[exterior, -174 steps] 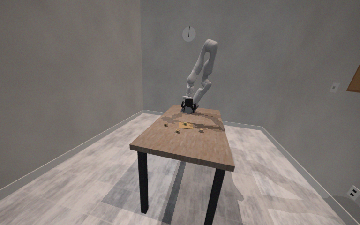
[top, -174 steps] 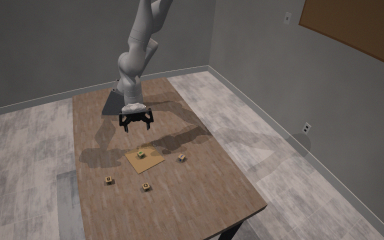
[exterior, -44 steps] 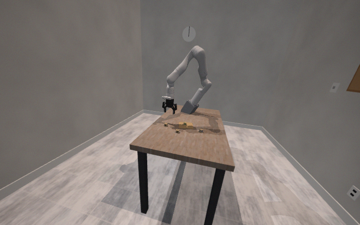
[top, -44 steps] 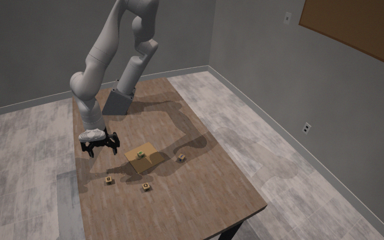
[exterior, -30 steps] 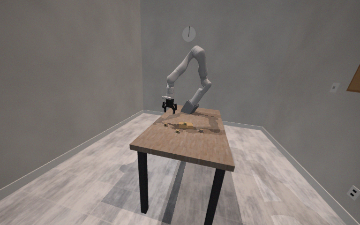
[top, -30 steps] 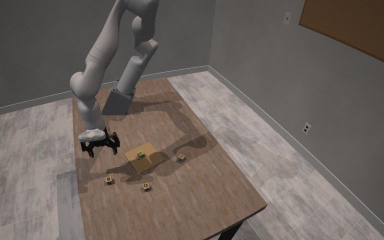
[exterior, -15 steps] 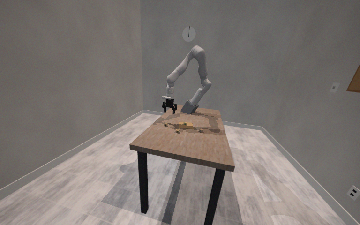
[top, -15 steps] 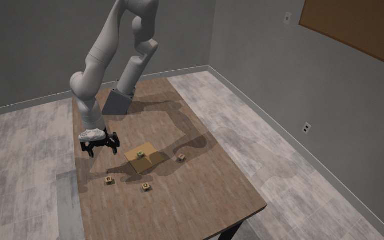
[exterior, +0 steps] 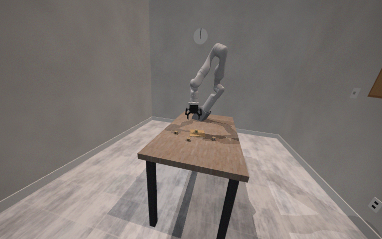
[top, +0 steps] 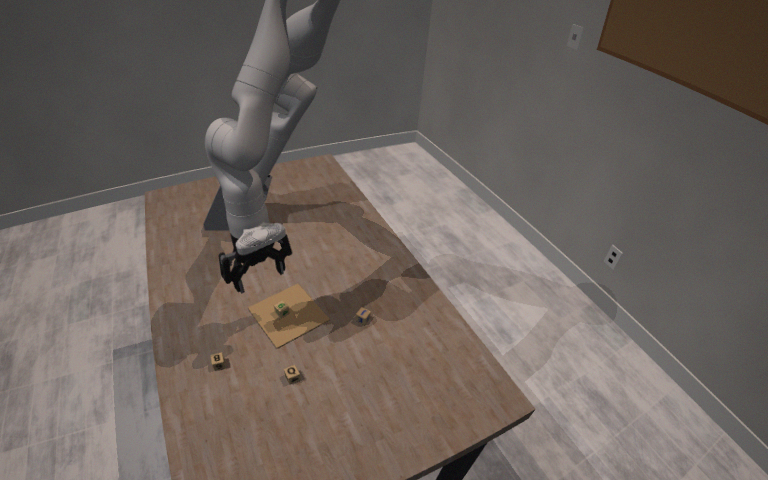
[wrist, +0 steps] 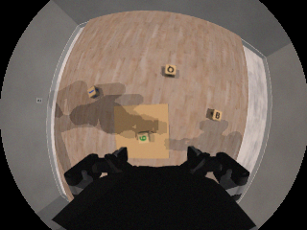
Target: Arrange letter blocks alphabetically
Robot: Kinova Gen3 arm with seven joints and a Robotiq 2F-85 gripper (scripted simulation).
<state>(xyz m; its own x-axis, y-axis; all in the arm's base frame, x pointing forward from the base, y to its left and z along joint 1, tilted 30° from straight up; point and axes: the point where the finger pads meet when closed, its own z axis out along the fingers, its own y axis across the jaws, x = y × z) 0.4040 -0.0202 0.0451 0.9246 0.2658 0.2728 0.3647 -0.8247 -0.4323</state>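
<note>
The tan mat lies 10 mm behind my hand, 50 mm to the left of it and 130 mm below it. Also, from my hand: block (160 mm ahead, 30 mm to the left, 120 mm below).
</note>
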